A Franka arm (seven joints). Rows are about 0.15 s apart.
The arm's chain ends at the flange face. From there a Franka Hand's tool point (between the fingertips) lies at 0.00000 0.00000 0.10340 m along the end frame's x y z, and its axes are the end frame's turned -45 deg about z.
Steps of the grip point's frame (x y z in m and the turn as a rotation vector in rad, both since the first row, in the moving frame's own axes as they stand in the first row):
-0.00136, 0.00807, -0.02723, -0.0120, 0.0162, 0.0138
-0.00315, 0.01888, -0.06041, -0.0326, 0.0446, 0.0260
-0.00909, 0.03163, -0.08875, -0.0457, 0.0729, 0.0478
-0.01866, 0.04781, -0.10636, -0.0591, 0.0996, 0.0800
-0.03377, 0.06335, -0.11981, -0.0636, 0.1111, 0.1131
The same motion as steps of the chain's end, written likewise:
0.00268, 0.00696, -0.02721, 0.0030, 0.0199, 0.0138
0.00547, 0.01638, -0.06025, 0.0085, 0.0546, 0.0260
0.00723, 0.03057, -0.08837, 0.0192, 0.0839, 0.0478
0.00893, 0.04949, -0.10567, 0.0286, 0.1122, 0.0800
0.00801, 0.07141, -0.11896, 0.0336, 0.1235, 0.1131

